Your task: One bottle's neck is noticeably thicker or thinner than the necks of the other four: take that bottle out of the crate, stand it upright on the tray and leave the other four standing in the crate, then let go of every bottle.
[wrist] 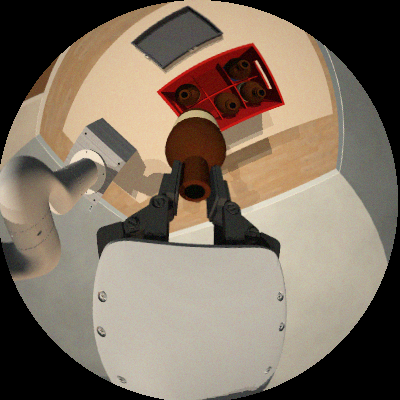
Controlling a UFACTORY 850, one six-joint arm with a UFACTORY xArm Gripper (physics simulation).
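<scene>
My gripper [194,174] is shut on the neck of a brown bottle [195,142] with a cream band. The bottle is upright and clear of the crate, held high, and it covers the crate's near-left part in this view. The red crate [206,78] has thin dividers and holds four other brown bottles: one at the left [187,95], one near the front middle [227,104], one at the right [252,92] and one at the back right [238,68]. Their necks are too small to compare well. The dark grey tray [177,39] lies behind the crate, with no bottle on it.
The arm's base block [104,152] stands at the left, with the pale arm [30,215] curving beside it. The cream mat [305,75] lies under the crate and tray, on a wooden table top [305,150]. The table's near edge runs behind my fingers.
</scene>
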